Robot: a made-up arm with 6 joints. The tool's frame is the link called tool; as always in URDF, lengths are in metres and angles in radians. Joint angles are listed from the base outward.
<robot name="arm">
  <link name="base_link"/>
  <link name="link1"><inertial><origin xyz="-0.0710 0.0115 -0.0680"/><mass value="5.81"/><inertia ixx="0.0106" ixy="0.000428" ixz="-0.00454" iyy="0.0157" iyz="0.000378" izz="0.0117"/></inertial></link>
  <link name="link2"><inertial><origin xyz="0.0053 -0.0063 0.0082"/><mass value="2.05"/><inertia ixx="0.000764" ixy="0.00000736" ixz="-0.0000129" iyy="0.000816" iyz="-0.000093" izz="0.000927"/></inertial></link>
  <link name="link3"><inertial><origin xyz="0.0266 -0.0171 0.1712"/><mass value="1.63"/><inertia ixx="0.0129" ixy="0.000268" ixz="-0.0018" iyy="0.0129" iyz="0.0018" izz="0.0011"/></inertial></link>
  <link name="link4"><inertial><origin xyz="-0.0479 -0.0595 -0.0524"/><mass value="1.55"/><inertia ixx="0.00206" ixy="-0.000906" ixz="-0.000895" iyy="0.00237" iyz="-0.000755" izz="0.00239"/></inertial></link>
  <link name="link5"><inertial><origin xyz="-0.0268 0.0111 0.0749"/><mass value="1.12"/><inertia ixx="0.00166" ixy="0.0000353" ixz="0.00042" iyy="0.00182" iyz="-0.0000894" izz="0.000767"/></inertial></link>
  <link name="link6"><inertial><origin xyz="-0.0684 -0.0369 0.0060"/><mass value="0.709"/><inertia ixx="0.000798" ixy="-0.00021" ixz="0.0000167" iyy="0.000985" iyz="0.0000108" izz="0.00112"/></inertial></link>
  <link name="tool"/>
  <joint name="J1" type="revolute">
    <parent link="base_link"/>
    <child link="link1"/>
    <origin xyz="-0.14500 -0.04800 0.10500" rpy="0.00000 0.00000 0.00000"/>
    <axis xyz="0 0 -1"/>
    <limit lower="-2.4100" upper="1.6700"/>
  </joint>
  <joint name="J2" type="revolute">
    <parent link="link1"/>
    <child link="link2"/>
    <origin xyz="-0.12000 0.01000 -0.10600" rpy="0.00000 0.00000 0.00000"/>
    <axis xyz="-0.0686 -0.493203 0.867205"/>
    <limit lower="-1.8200" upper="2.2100"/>
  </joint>
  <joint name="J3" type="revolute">
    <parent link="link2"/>
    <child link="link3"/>
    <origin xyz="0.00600 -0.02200 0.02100" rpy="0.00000 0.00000 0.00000"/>
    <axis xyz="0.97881 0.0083 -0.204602"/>
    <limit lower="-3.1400" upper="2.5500"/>
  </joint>
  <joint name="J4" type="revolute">
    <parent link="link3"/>
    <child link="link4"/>
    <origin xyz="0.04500 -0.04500 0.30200" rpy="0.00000 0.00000 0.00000"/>
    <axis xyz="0 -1 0"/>
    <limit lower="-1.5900" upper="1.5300"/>
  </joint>
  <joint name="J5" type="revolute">
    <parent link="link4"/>
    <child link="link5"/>
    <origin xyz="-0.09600 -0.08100 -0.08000" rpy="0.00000 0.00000 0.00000"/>
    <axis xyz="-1 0 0"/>
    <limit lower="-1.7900" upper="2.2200"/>
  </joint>
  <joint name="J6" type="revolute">
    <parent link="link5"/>
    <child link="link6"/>
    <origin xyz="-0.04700 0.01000 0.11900" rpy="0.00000 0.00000 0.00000"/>
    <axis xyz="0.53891 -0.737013 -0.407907"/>
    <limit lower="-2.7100" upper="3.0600"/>
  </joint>
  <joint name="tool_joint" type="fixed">
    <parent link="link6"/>
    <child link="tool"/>
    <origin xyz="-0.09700 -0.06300 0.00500" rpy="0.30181 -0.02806 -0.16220"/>
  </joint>
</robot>
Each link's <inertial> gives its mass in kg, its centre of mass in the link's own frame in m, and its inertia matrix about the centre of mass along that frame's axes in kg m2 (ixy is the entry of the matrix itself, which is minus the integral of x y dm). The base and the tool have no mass. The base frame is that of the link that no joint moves.
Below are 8 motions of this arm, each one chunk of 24 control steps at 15 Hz.
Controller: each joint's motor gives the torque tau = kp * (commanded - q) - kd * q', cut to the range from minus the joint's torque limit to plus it. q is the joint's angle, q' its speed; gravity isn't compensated. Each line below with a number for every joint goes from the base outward.
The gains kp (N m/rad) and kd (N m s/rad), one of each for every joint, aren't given. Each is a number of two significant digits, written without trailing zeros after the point. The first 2 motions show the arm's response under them.
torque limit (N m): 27 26 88 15 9.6 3
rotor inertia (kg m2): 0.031 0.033 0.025 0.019 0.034 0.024
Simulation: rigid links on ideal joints. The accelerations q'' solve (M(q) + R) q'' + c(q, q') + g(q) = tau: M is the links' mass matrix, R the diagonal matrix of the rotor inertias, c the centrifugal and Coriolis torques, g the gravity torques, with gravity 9.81 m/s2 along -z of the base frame. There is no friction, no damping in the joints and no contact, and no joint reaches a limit. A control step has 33 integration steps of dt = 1/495 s. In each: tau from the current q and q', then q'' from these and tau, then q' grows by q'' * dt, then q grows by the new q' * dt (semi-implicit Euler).
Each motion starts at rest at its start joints. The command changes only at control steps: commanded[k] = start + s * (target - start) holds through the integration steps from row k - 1 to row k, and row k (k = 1, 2, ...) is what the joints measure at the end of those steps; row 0 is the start. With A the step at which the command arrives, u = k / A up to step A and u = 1 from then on. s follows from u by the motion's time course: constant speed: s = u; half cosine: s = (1 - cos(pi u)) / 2; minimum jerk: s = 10 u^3 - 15 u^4 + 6 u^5; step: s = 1 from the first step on.
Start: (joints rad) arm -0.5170 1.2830 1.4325 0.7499 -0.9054 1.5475
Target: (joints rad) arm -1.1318 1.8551 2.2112 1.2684 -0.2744 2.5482
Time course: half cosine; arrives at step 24
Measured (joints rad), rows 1 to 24:
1: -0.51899 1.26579 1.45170 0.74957 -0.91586 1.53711
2: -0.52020 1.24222 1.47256 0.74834 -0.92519 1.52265
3: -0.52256 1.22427 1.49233 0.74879 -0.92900 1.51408
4: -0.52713 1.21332 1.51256 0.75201 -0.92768 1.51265
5: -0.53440 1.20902 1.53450 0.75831 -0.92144 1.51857
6: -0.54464 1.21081 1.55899 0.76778 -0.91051 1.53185
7: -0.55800 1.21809 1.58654 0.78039 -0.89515 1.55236
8: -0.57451 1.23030 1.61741 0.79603 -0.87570 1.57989
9: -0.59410 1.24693 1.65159 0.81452 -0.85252 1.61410
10: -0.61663 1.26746 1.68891 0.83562 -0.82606 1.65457
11: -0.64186 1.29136 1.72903 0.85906 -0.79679 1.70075
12: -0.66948 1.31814 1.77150 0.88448 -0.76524 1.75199
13: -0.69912 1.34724 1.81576 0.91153 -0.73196 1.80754
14: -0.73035 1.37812 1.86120 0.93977 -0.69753 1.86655
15: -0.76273 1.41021 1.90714 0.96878 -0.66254 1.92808
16: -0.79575 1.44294 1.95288 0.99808 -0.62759 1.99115
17: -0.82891 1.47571 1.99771 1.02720 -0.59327 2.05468
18: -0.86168 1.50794 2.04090 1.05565 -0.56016 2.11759
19: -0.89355 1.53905 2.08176 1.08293 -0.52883 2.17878
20: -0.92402 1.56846 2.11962 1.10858 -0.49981 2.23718
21: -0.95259 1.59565 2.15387 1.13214 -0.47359 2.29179
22: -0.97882 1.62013 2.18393 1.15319 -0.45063 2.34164
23: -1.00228 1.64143 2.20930 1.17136 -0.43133 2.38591
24: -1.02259 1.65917 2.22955 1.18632 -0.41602 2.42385
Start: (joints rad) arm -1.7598 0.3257 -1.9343 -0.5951 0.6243 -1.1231
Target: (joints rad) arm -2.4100 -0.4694 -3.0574 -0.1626 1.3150 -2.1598
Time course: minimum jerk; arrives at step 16
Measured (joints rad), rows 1 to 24:
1: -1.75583 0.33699 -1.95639 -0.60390 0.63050 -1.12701
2: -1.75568 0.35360 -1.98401 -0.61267 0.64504 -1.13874
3: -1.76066 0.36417 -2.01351 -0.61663 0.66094 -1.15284
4: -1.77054 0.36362 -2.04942 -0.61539 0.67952 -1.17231
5: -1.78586 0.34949 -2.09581 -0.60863 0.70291 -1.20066
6: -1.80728 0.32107 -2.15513 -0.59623 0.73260 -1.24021
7: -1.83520 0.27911 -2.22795 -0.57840 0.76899 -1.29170
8: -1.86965 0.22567 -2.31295 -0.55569 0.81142 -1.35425
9: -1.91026 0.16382 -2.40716 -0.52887 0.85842 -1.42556
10: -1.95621 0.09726 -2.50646 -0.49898 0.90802 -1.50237
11: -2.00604 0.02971 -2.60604 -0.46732 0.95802 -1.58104
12: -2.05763 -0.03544 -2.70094 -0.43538 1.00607 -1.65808
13: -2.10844 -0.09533 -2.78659 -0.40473 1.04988 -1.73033
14: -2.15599 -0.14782 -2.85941 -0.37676 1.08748 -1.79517
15: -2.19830 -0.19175 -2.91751 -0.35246 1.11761 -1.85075
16: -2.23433 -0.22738 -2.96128 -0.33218 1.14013 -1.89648
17: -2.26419 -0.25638 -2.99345 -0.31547 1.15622 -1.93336
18: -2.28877 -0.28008 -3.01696 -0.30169 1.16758 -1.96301
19: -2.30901 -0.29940 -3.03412 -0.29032 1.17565 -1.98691
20: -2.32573 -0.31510 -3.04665 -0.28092 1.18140 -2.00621
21: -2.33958 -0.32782 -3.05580 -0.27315 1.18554 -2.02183
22: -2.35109 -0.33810 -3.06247 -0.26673 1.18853 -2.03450
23: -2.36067 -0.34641 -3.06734 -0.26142 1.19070 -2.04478
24: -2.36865 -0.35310 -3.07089 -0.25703 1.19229 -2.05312
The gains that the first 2 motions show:
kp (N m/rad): 57 37 110 27 16 4.2
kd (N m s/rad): 23 11 28 7.8 4.2 1.4
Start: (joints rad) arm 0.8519 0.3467 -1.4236 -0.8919 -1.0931 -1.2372
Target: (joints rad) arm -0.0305 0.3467 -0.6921 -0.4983 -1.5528 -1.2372
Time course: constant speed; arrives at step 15
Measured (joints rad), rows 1 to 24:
1: 0.84825 0.35410 -1.43591 -0.88560 -1.08872 -1.24121
2: 0.83717 0.36969 -1.44243 -0.87843 -1.08333 -1.24350
3: 0.81748 0.38554 -1.43633 -0.86695 -1.08644 -1.24407
4: 0.79056 0.40016 -1.41944 -0.85148 -1.09771 -1.24340
5: 0.75777 0.41322 -1.39408 -0.83274 -1.11558 -1.24176
6: 0.72020 0.42466 -1.36217 -0.81136 -1.13866 -1.23937
7: 0.67873 0.43449 -1.32517 -0.78784 -1.16588 -1.23639
8: 0.63409 0.44277 -1.28419 -0.76256 -1.19639 -1.23295
9: 0.58684 0.44955 -1.24008 -0.73583 -1.22957 -1.22916
10: 0.53746 0.45490 -1.19349 -0.70791 -1.26491 -1.22511
11: 0.48637 0.45885 -1.14490 -0.67901 -1.30201 -1.22089
12: 0.43387 0.46146 -1.09470 -0.64931 -1.34051 -1.21657
13: 0.38025 0.46277 -1.04317 -0.61897 -1.38013 -1.21223
14: 0.32573 0.46286 -0.99056 -0.58812 -1.42061 -1.20795
15: 0.27048 0.46179 -0.93706 -0.55690 -1.46169 -1.20379
16: 0.21985 0.46110 -0.89096 -0.52769 -1.50100 -1.19983
17: 0.17706 0.45931 -0.85427 -0.50317 -1.53377 -1.19636
18: 0.14170 0.45596 -0.82549 -0.48319 -1.55987 -1.19376
19: 0.11259 0.45164 -0.80305 -0.46712 -1.58036 -1.19190
20: 0.08859 0.44696 -0.78556 -0.45426 -1.59637 -1.19053
21: 0.06876 0.44233 -0.77194 -0.44400 -1.60889 -1.18948
22: 0.05233 0.43796 -0.76132 -0.43584 -1.61868 -1.18865
23: 0.03869 0.43398 -0.75304 -0.42934 -1.62634 -1.18797
24: 0.02735 0.43042 -0.74658 -0.42418 -1.63233 -1.18740

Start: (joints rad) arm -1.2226 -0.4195 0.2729 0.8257 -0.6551 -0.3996
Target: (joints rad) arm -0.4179 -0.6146 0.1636 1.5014 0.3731 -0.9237
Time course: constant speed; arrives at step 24
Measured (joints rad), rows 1 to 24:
1: -1.21790 -0.42111 0.28459 0.84662 -0.66038 -0.39397
2: -1.20938 -0.42352 0.29534 0.87216 -0.66116 -0.38670
3: -1.19701 -0.42712 0.30253 0.89774 -0.65165 -0.38469
4: -1.18124 -0.43182 0.30690 0.92321 -0.63381 -0.38724
5: -1.16260 -0.43743 0.30909 0.94866 -0.60950 -0.39328
6: -1.14155 -0.44377 0.30957 0.97416 -0.58020 -0.40197
7: -1.11847 -0.45067 0.30873 0.99977 -0.54704 -0.41270
8: -1.09370 -0.45802 0.30685 1.02552 -0.51088 -0.42500
9: -1.06750 -0.46573 0.30416 1.05139 -0.47238 -0.43853
10: -1.04012 -0.47373 0.30083 1.07740 -0.43207 -0.45304
11: -1.01173 -0.48197 0.29699 1.10352 -0.39033 -0.46835
12: -0.98251 -0.49040 0.29275 1.12974 -0.34747 -0.48434
13: -0.95259 -0.49898 0.28819 1.15604 -0.30374 -0.50090
14: -0.92208 -0.50771 0.28337 1.18240 -0.25932 -0.51797
15: -0.89108 -0.51655 0.27834 1.20878 -0.21435 -0.53551
16: -0.85967 -0.52549 0.27315 1.23518 -0.16897 -0.55348
17: -0.82791 -0.53453 0.26782 1.26158 -0.12327 -0.57185
18: -0.79587 -0.54366 0.26238 1.28794 -0.07733 -0.59061
19: -0.76359 -0.55286 0.25684 1.31427 -0.03122 -0.60974
20: -0.73110 -0.56215 0.25123 1.34053 0.01501 -0.62923
21: -0.69845 -0.57150 0.24555 1.36672 0.06130 -0.64905
22: -0.66566 -0.58093 0.23983 1.39282 0.10762 -0.66920
23: -0.63276 -0.59043 0.23406 1.41883 0.15393 -0.68966
24: -0.59976 -0.60000 0.22825 1.44472 0.20018 -0.71042

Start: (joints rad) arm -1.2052 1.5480 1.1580 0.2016 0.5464 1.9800
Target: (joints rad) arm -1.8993 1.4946 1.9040 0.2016 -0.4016 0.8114
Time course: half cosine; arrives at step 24
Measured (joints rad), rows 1 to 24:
1: -1.20586 1.52987 1.17389 0.20991 0.54852 1.96687
2: -1.20743 1.50812 1.19105 0.21600 0.54741 1.94663
3: -1.21074 1.49007 1.20799 0.22040 0.54166 1.92572
4: -1.21650 1.47524 1.22614 0.22362 0.53052 1.90302
5: -1.22518 1.46287 1.24656 0.22594 0.51347 1.87722
6: -1.23706 1.45230 1.26996 0.22755 0.49023 1.84731
7: -1.25234 1.44300 1.29676 0.22857 0.46071 1.81268
8: -1.27106 1.43459 1.32712 0.22910 0.42502 1.77298
9: -1.29319 1.42678 1.36101 0.22919 0.38345 1.72814
10: -1.31855 1.41939 1.39821 0.22887 0.33648 1.67833
11: -1.34692 1.41231 1.43835 0.22817 0.28473 1.62388
12: -1.37797 1.40549 1.48095 0.22712 0.22895 1.56530
13: -1.41130 1.39894 1.52541 0.22571 0.17003 1.50324
14: -1.44645 1.39268 1.57108 0.22398 0.10896 1.43845
15: -1.48292 1.38677 1.61725 0.22194 0.04680 1.37178
16: -1.52015 1.38128 1.66317 0.21964 -0.01535 1.30416
17: -1.55757 1.37627 1.70808 0.21711 -0.07638 1.23660
18: -1.59458 1.37178 1.75125 0.21442 -0.13521 1.17014
19: -1.63057 1.36782 1.79197 0.21161 -0.19079 1.10583
20: -1.66496 1.36442 1.82955 0.20875 -0.24218 1.04476
21: -1.69720 1.36155 1.86341 0.20591 -0.28853 0.98794
22: -1.72674 1.35920 1.89299 0.20314 -0.32912 0.93637
23: -1.75311 1.35733 1.91784 0.20051 -0.36336 0.89094
24: -1.77589 1.35593 1.93759 0.19807 -0.39077 0.85244

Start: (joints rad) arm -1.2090 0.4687 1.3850 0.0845 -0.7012 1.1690
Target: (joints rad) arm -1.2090 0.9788 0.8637 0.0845 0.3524 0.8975
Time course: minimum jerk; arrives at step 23
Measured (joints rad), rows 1 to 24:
1: -1.21109 0.46388 1.40578 0.08774 -0.71358 1.15770
2: -1.21112 0.45636 1.42553 0.09268 -0.72792 1.13969
3: -1.21022 0.45023 1.43922 0.09630 -0.73608 1.12356
4: -1.20911 0.44712 1.44703 0.09893 -0.73717 1.10927
5: -1.20801 0.44776 1.44909 0.10090 -0.73038 1.09605
6: -1.20703 0.45250 1.44546 0.10245 -0.71497 1.08312
7: -1.20622 0.46156 1.43623 0.10376 -0.69048 1.06988
8: -1.20561 0.47499 1.42159 0.10497 -0.65674 1.05592
9: -1.20526 0.49270 1.40185 0.10618 -0.61397 1.04103
10: -1.20519 0.51442 1.37744 0.10748 -0.56276 1.02521
11: -1.20541 0.53974 1.34898 0.10893 -0.50404 1.00860
12: -1.20589 0.56810 1.31719 0.11058 -0.43907 0.99155
13: -1.20660 0.59878 1.28291 0.11246 -0.36935 0.97448
14: -1.20747 0.63097 1.24707 0.11460 -0.29657 0.95789
15: -1.20841 0.66377 1.21064 0.11699 -0.22258 0.94228
16: -1.20931 0.69627 1.17463 0.11960 -0.14926 0.92812
17: -1.21011 0.72754 1.14000 0.12240 -0.07850 0.91577
18: -1.21072 0.75676 1.10766 0.12531 -0.01207 0.90548
19: -1.21111 0.78321 1.07837 0.12826 0.04847 0.89736
20: -1.21129 0.80638 1.05274 0.13116 0.10188 0.89140
21: -1.21127 0.82594 1.03112 0.13392 0.14739 0.88746
22: -1.21112 0.84189 1.01356 0.13648 0.18480 0.88526
23: -1.21089 0.85451 0.99973 0.13878 0.21470 0.88444
24: -1.21063 0.86437 0.98895 0.14080 0.23835 0.88456

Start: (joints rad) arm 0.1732 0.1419 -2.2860 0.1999 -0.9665 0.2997
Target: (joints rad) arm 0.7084 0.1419 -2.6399 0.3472 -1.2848 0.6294
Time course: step
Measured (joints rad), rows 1 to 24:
1: 0.23886 0.16744 -2.38122 0.22131 -1.02490 0.35681
2: 0.31169 0.18133 -2.46627 0.23132 -1.06184 0.42660
3: 0.37448 0.19011 -2.52965 0.24015 -1.09208 0.48297
4: 0.42750 0.19646 -2.57699 0.24762 -1.11668 0.52840
5: 0.47209 0.20132 -2.61241 0.25375 -1.13644 0.56524
6: 0.50957 0.20509 -2.63895 0.25871 -1.15219 0.59519
7: 0.54110 0.20803 -2.65883 0.26270 -1.16471 0.61957
8: 0.56763 0.21032 -2.67372 0.26590 -1.17463 0.63944
9: 0.58996 0.21211 -2.68489 0.26846 -1.18248 0.65565
10: 0.60876 0.21353 -2.69326 0.27051 -1.18867 0.66889
11: 0.62459 0.21465 -2.69954 0.27213 -1.19355 0.67972
12: 0.63791 0.21554 -2.70426 0.27342 -1.19739 0.68858
13: 0.64913 0.21627 -2.70780 0.27444 -1.20041 0.69583
14: 0.65856 0.21687 -2.71046 0.27525 -1.20278 0.70178
15: 0.66650 0.21736 -2.71246 0.27588 -1.20464 0.70667
16: 0.67318 0.21777 -2.71397 0.27638 -1.20609 0.71068
17: 0.67880 0.21812 -2.71510 0.27676 -1.20723 0.71397
18: 0.68352 0.21841 -2.71596 0.27706 -1.20812 0.71668
19: 0.68749 0.21867 -2.71660 0.27729 -1.20881 0.71891
20: 0.69083 0.21888 -2.71709 0.27746 -1.20935 0.72075
21: 0.69364 0.21907 -2.71746 0.27760 -1.20977 0.72226
22: 0.69600 0.21923 -2.71775 0.27770 -1.21010 0.72350
23: 0.69798 0.21937 -2.71796 0.27777 -1.21035 0.72453
24: 0.69965 0.21950 -2.71812 0.27782 -1.21055 0.72537

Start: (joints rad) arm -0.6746 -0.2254 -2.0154 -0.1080 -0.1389 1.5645
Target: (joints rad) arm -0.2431 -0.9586 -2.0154 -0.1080 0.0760 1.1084
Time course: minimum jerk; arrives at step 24
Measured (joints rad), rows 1 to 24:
1: -0.67210 -0.22280 -2.03580 -0.11296 -0.12941 1.57691
2: -0.67164 -0.21539 -2.05575 -0.11983 -0.11758 1.59402
3: -0.67177 -0.20884 -2.07133 -0.12561 -0.10779 1.60707
4: -0.67115 -0.20549 -2.08332 -0.13043 -0.09946 1.61582
5: -0.66903 -0.20658 -2.09248 -0.13441 -0.09184 1.62036
6: -0.66488 -0.21293 -2.09947 -0.13769 -0.08426 1.62070
7: -0.65831 -0.22517 -2.10476 -0.14037 -0.07623 1.61684
8: -0.64902 -0.24368 -2.10872 -0.14253 -0.06744 1.60883
9: -0.63682 -0.26860 -2.11160 -0.14427 -0.05772 1.59679
10: -0.62167 -0.29983 -2.11362 -0.14565 -0.04702 1.58093
11: -0.60365 -0.33700 -2.11490 -0.14672 -0.03540 1.56158
12: -0.58297 -0.37949 -2.11557 -0.14754 -0.02301 1.53915
13: -0.55997 -0.42649 -2.11571 -0.14814 -0.01007 1.51413
14: -0.53511 -0.47696 -2.11540 -0.14854 0.00317 1.48713
15: -0.50892 -0.52974 -2.11469 -0.14877 0.01641 1.45877
16: -0.48201 -0.58358 -2.11365 -0.14883 0.02935 1.42976
17: -0.45502 -0.63716 -2.11234 -0.14875 0.04170 1.40079
18: -0.42859 -0.68918 -2.11082 -0.14853 0.05319 1.37257
19: -0.40335 -0.73842 -2.10916 -0.14818 0.06356 1.34576
20: -0.37982 -0.78380 -2.10743 -0.14773 0.07265 1.32096
21: -0.35847 -0.82446 -2.10570 -0.14720 0.08034 1.29863
22: -0.33960 -0.85982 -2.10404 -0.14662 0.08659 1.27910
23: -0.32336 -0.88965 -2.10251 -0.14602 0.09149 1.26250
24: -0.30969 -0.91416 -2.10116 -0.14543 0.09524 1.24871

